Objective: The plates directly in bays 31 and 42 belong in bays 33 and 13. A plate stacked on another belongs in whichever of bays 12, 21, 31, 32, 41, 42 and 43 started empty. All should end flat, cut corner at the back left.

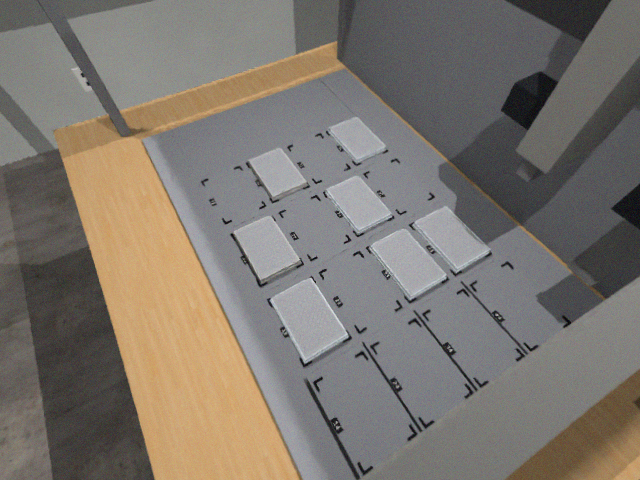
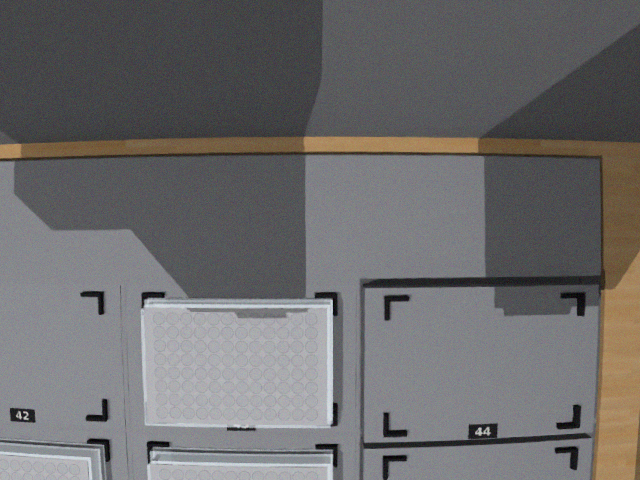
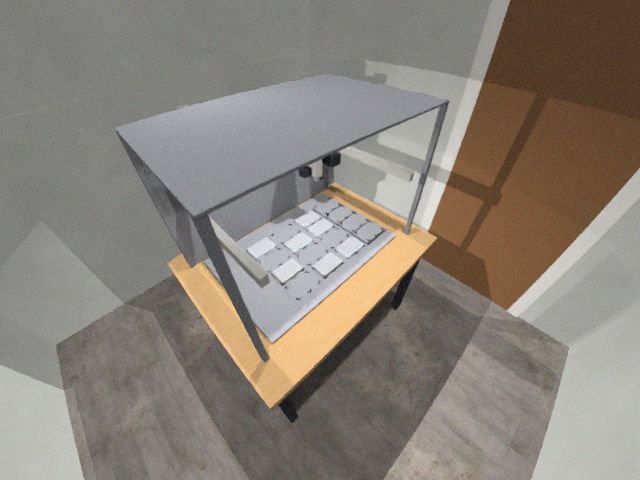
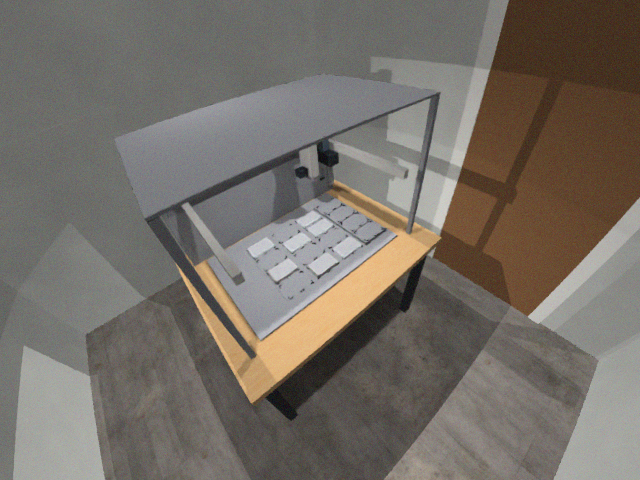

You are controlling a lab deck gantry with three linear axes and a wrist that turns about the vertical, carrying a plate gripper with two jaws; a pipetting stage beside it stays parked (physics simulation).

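Seen in the pictures: gripper, fingertip midpoint: (image 1: 601, 261) (image 3: 325, 181) (image 4: 326, 181); robot's base at its link origin: (image 1: 203, 182) (image 3: 298, 299) (image 4: 290, 298).
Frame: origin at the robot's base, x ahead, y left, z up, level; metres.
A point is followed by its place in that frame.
Seven white plates lie flat, one per bay, with no stack seen: bay 21's plate (image 1: 277, 173) {x 0.072, y 0.148, z 0.014 m} (image 3: 287, 270) {x 0.061, y 0.148, z 0.015 m}, bay 41's plate (image 1: 357, 138) {x 0.069, y 0.362, z 0.014 m} (image 3: 261, 248) {x 0.057, y 0.354, z 0.015 m}, bay 12's plate (image 1: 266, 248) {x 0.235, y 0.041, z 0.014 m} (image 3: 327, 264) {x 0.222, y 0.040, z 0.014 m}, bay 32's plate (image 1: 358, 203) {x 0.234, y 0.254, z 0.014 m} (image 2: 41, 467) {x 0.253, y 0.289, z 0.014 m}, bay 13's plate (image 1: 310, 320) {x 0.402, y 0.042, z 0.014 m} (image 3: 349, 246) {x 0.388, y 0.043, z 0.014 m}, bay 33's plate (image 1: 408, 263) {x 0.399, y 0.253, z 0.015 m} (image 2: 240, 472) {x 0.394, y 0.292, z 0.014 m} and bay 43's plate (image 1: 450, 238) {x 0.397, y 0.358, z 0.014 m} (image 2: 237, 366) {x 0.394, y 0.365, z 0.014 m}. Bays 31 and 42 hold no plate. Cut corners are too small to tell. My gripper's black body (image 3: 331, 159) {x 0.547, y 0.332, z 0.338 m} (image 4: 328, 157) {x 0.547, y 0.331, z 0.348 m} is high at the back right; its jaws cannot be made out.
The pale column of the pipetting stage (image 1: 578, 82) (image 4: 309, 161) hangs at the back beside my gripper. Framed bays with label 44 (image 2: 482, 431) {x 0.556, y 0.318, z 0.015 m} among them line the deck's right side. A grey post (image 3: 426, 167) {x 0.703, y -0.109, z 0.407 m} stands at the right, another post (image 3: 232, 289) {x -0.261, y -0.116, z 0.468 m} at the front left.
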